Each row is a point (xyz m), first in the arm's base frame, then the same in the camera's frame.
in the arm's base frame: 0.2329 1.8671 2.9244
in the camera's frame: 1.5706 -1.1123 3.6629
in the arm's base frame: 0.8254 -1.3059 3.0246
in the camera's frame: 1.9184 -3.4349 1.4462
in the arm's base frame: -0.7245 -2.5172 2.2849
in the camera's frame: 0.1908 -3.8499 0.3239
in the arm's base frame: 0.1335 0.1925 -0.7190
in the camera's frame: 0.8403 0.2170 -0.0503
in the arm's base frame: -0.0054 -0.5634 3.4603
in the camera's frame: 1.2165 -3.2379 2.3949
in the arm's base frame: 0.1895 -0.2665 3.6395
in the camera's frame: 1.4570 -3.1419 2.6969
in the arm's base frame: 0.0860 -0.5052 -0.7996
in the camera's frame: 0.7271 -0.2293 -0.5828
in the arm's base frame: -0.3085 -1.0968 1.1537
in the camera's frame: 0.5587 -2.0279 0.4456
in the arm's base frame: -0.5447 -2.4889 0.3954
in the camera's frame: 0.1114 -2.5082 -1.0166
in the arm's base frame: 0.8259 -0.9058 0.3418
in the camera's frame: 1.5826 -1.2816 -0.1687
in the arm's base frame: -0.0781 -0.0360 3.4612
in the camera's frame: 1.1866 -2.8631 2.7718
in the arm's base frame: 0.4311 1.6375 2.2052
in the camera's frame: 1.6495 -0.7689 2.9664
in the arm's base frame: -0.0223 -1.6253 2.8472
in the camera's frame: 1.0318 -3.5738 1.2301
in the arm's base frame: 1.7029 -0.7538 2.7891
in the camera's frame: 2.7962 -2.8407 1.5277
